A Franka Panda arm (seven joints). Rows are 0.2 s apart.
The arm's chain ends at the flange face. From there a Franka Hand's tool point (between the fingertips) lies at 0.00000 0.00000 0.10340 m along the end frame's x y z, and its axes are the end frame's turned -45 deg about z.
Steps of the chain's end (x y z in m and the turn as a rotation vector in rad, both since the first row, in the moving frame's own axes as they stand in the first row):
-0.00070, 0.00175, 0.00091, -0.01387, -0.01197, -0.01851
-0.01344, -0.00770, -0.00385, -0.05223, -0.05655, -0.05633
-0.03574, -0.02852, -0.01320, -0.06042, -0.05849, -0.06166
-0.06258, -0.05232, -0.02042, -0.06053, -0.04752, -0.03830
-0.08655, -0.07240, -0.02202, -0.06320, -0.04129, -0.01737
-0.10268, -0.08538, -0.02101, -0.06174, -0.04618, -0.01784
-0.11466, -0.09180, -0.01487, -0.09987, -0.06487, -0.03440
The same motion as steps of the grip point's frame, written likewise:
-0.00362, 0.00090, 0.00089, -0.00134, -0.01827, -0.01851
-0.01201, -0.01504, -0.00416, 0.00305, -0.07692, -0.05633
-0.01378, -0.04503, -0.01357, -0.00136, -0.08408, -0.06166
-0.01513, -0.08015, -0.02073, -0.00920, -0.07640, -0.03830
-0.01762, -0.11073, -0.02231, -0.01549, -0.07389, -0.01737
-0.02011, -0.13177, -0.02132, -0.01100, -0.07631, -0.01784
-0.02813, -0.14323, -0.01560, -0.02475, -0.11649, -0.03440

